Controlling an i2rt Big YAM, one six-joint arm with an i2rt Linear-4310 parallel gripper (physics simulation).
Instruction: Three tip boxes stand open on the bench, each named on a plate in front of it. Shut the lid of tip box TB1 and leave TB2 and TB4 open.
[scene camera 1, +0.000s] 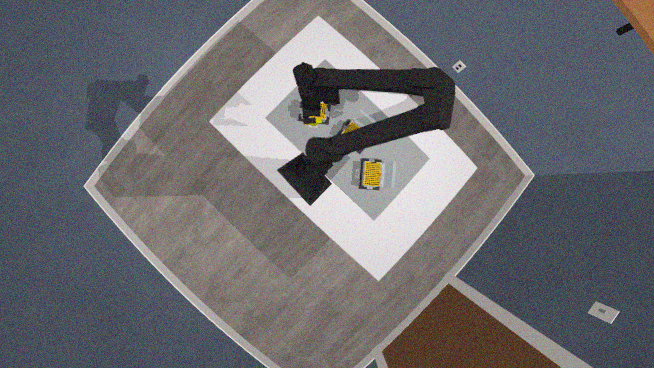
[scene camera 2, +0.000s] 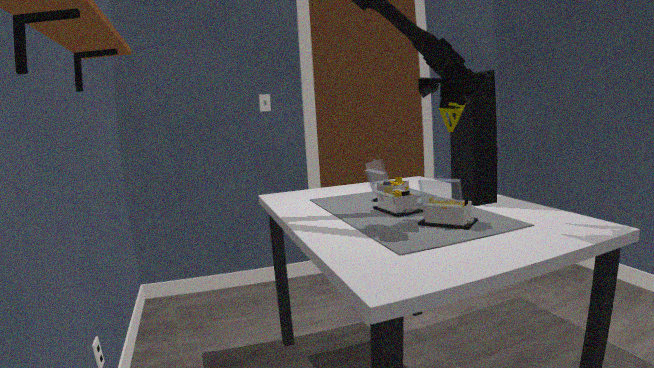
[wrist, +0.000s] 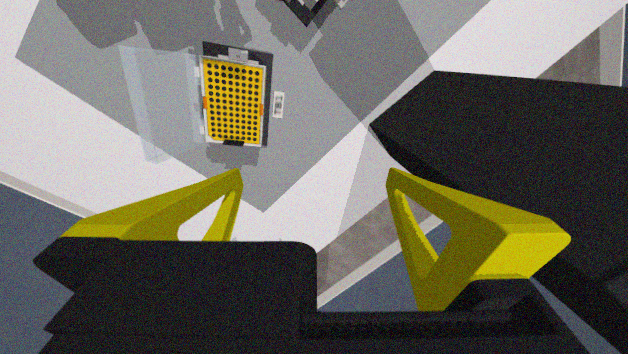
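Pixels of known places: gripper, fingertip midpoint: (scene camera 1: 313, 114) (scene camera 2: 452, 128) (wrist: 314, 176); arm's base, link origin: (scene camera 1: 306, 178) (scene camera 2: 470, 86).
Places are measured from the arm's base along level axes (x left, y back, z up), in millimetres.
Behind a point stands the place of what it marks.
My gripper (scene camera 2: 451, 118) {x 141, y -221, z -141 mm} (wrist: 314, 176) {x 141, y -221, z -141 mm} is open and empty, high above the tip box (scene camera 2: 448, 215) {x 226, y -317, z -384 mm} (wrist: 233, 102) near one mat corner. This box's clear lid (scene camera 2: 441, 188) {x 240, y -353, z -299 mm} (wrist: 167, 102) {x 227, y -351, z -318 mm} stands open; its nameplate (wrist: 278, 104) {x 156, y -231, z -416 mm} is too blurred to read. In scene camera 1 the gripper (scene camera 1: 321, 112) {x 141, y -221, z -141 mm} largely hides this box. The middle tip box (scene camera 1: 351, 127) (scene camera 2: 398, 203) {x 14, y -350, z -379 mm} is partly hidden by the arm in scene camera 1. The third tip box (scene camera 1: 372, 174) {x -229, y -211, z -361 mm} stands farther along the mat, its lid (scene camera 1: 392, 174) (scene camera 2: 376, 172) open. I cannot tell which box is TB1, TB2 or TB4.
The boxes stand on a grey mat (scene camera 1: 374, 207) {x -351, y -93, z -419 mm} (scene camera 2: 400, 245) {x 279, y -520, z -418 mm} on the white table (scene camera 1: 378, 255) {x -528, y 92, z -421 mm} (scene camera 2: 370, 287) {x 457, y -709, z -421 mm}. The black arm (scene camera 1: 380, 80) {x -6, y -311, z 265 mm} reaches over the mat from its base (scene camera 1: 305, 180) {x -5, y 6, z 49 mm} (scene camera 2: 475, 150) {x 73, y -58, z -226 mm} at the table's edge. A wall shelf (scene camera 2: 95, 25) hangs at the upper left in scene camera 2.
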